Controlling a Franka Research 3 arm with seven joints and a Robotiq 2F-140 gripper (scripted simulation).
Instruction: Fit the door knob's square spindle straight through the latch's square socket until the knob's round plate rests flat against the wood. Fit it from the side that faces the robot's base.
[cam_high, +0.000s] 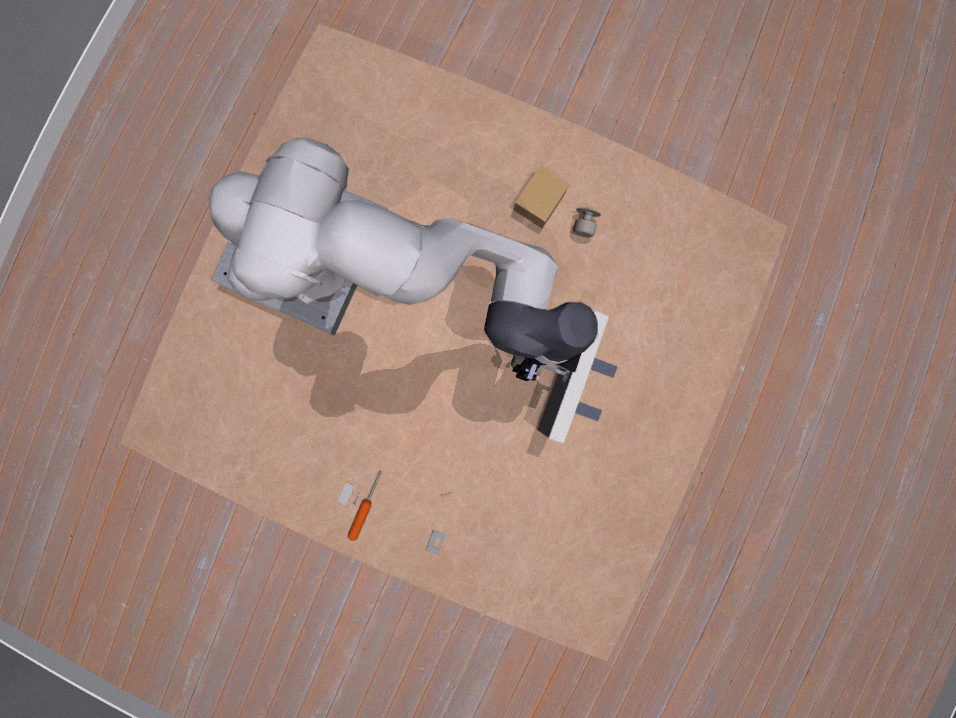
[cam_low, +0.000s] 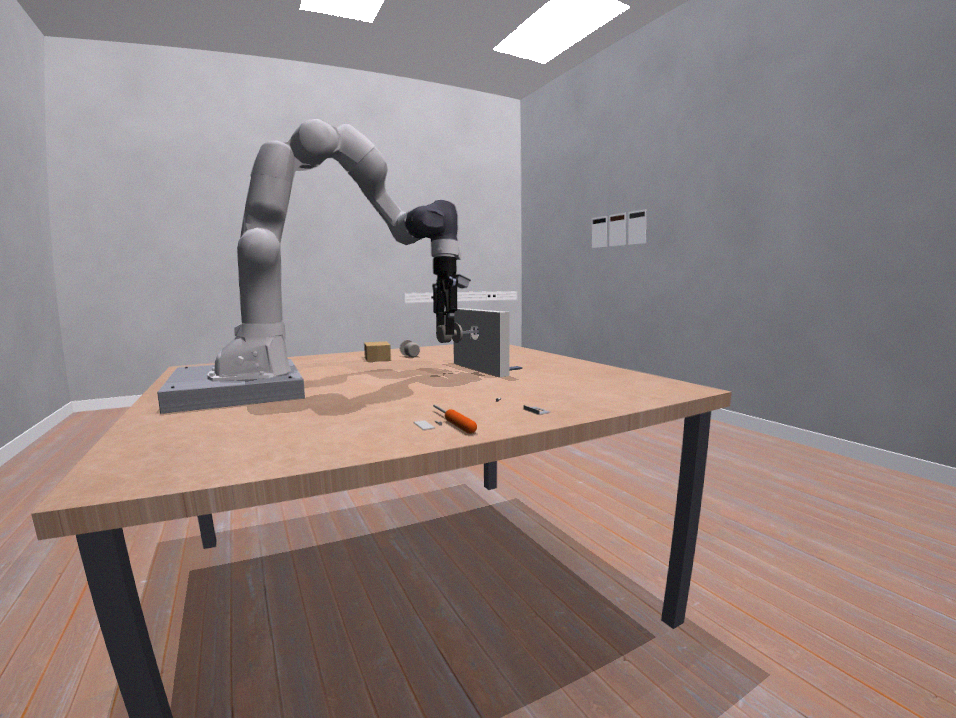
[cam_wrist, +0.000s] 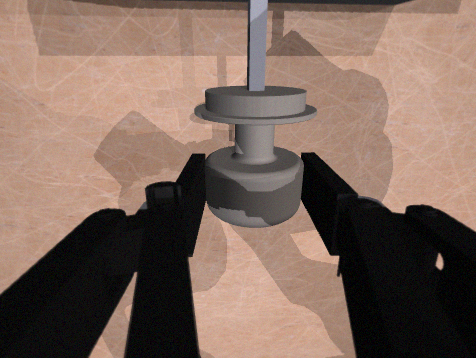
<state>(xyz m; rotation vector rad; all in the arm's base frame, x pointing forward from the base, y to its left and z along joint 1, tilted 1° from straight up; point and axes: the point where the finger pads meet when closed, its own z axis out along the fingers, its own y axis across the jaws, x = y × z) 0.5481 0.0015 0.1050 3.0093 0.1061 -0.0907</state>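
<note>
Right now the wood slab is 120 mm ahead of my hand, 10 mm to the left of it and 40 mm below it.
</note>
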